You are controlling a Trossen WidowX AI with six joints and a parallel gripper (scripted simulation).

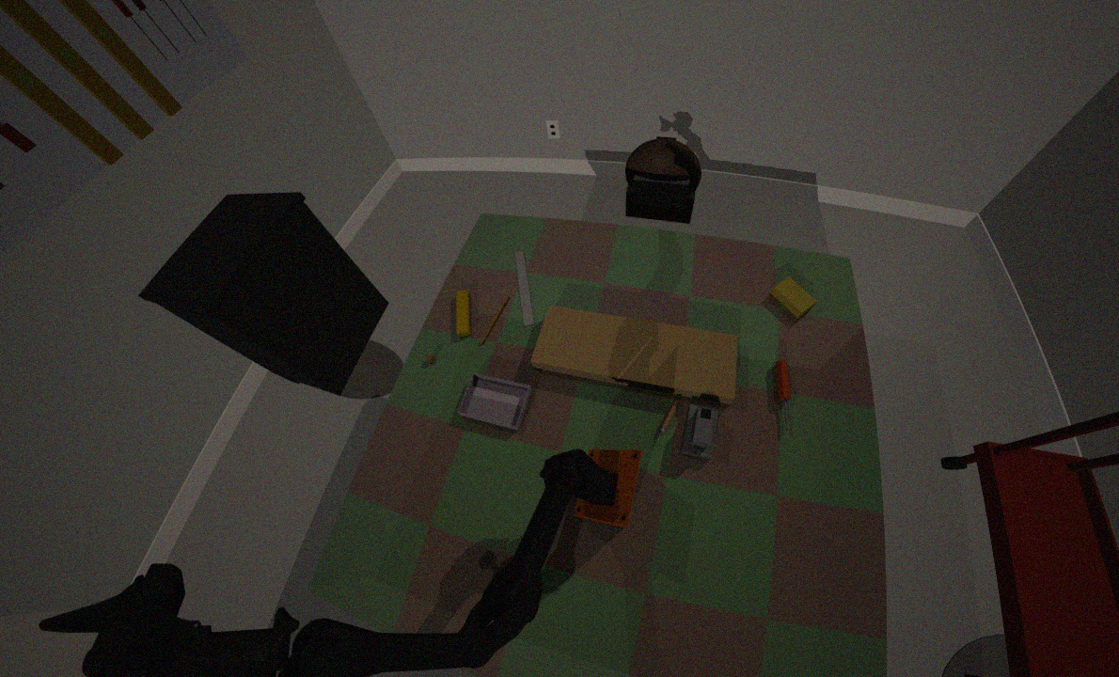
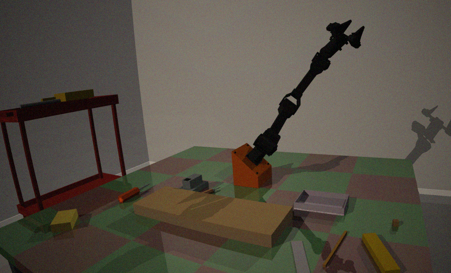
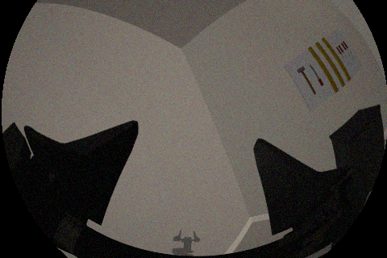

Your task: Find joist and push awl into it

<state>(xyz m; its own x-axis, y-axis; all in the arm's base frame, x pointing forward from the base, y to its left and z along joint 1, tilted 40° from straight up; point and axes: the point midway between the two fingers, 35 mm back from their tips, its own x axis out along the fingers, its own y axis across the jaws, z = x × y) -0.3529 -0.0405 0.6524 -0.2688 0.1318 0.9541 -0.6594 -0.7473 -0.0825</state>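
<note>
My gripper tip is now 54 cm short of the grey stud finder, 62 cm to the left of it and 61 cm above it. Round my gripper tip: wooden-handled awl: 52 cm ahead, 53 cm to the right, 65 cm below; grey tray: 52 cm ahead, 10 cm to the right, 64 cm below; pencil: 77 cm ahead, 2 cm to the right, 65 cm below.
</note>
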